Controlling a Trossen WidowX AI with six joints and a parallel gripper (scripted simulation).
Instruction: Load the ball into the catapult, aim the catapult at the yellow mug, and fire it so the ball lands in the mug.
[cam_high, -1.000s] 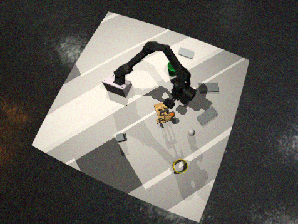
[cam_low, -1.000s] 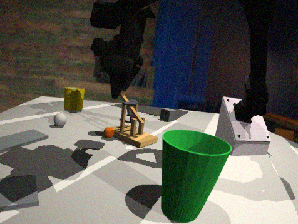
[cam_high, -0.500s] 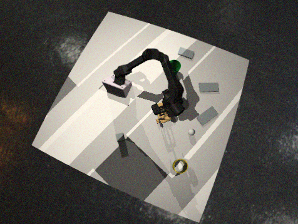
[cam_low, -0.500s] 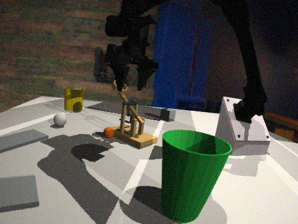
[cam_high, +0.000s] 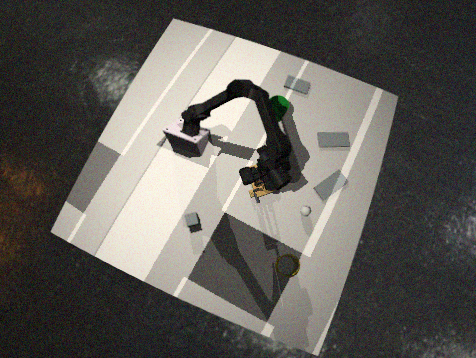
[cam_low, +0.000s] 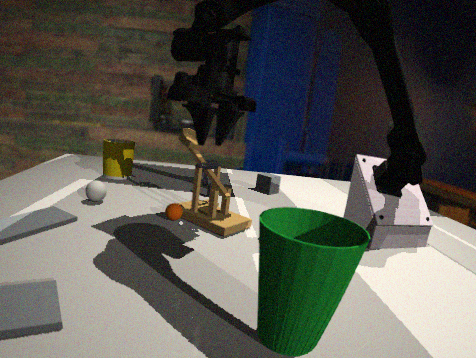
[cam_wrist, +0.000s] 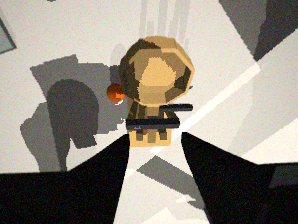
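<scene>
Right now the wooden catapult is 70 mm below my gripper tip and 20 mm to the right of it. The rest, counted from my gripper tip: orange ball 130 mm below, 50 mm ahead, 30 mm to the left; white ball 220 mm ahead, 120 mm below, 20 mm to the right; small grey cube 280 mm to the right, 180 mm behind, 120 mm below.
</scene>
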